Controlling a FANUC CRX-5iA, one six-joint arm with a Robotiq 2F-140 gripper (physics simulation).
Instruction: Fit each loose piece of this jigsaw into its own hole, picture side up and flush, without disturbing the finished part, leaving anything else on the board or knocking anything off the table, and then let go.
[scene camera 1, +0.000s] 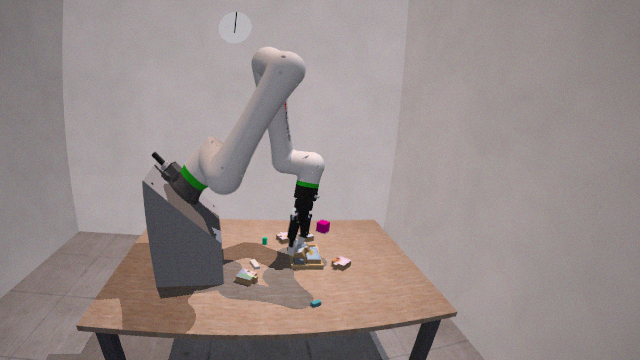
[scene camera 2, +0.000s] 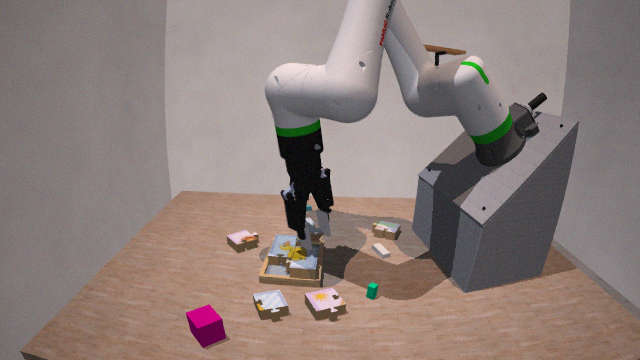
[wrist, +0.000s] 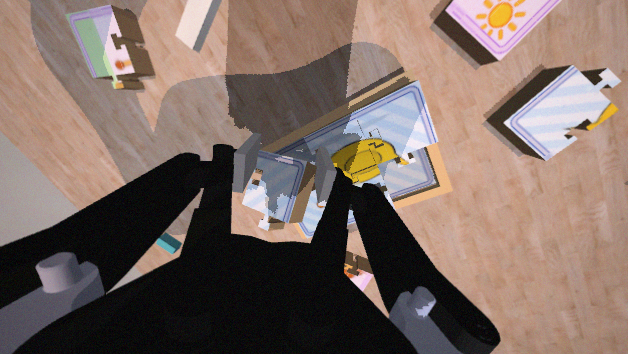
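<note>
My gripper (scene camera 1: 298, 246) (scene camera 2: 315, 235) (wrist: 288, 153) is shut on a pale blue striped corner piece (wrist: 277, 187), picture side up. It holds the piece low over one corner of the framed board (scene camera 1: 307, 267) (scene camera 2: 290, 281) (wrist: 443, 167); the fingers partly hide the piece, and its exact gap to the board cannot be told. The finished part, with a yellow duck (scene camera 2: 296, 251) (wrist: 367, 157), sits in the board. An open corner hole (scene camera 2: 277, 270) (wrist: 412, 177) shows beside it. Another blue striped piece (scene camera 2: 270, 301) (wrist: 550, 112) lies loose on the table, picture side up, outside the board.
Pink sun piece (scene camera 2: 322, 300) (wrist: 500, 15), pink-orange piece (scene camera 1: 341, 262) (scene camera 2: 242, 239) and green-pink piece (scene camera 1: 246, 275) (scene camera 2: 386, 229) lie around the board. Also on the table are a magenta cube (scene camera 1: 323, 226) (scene camera 2: 206, 325), green block (scene camera 2: 372, 290), white block (scene camera 2: 381, 250) and teal block (scene camera 1: 316, 303).
</note>
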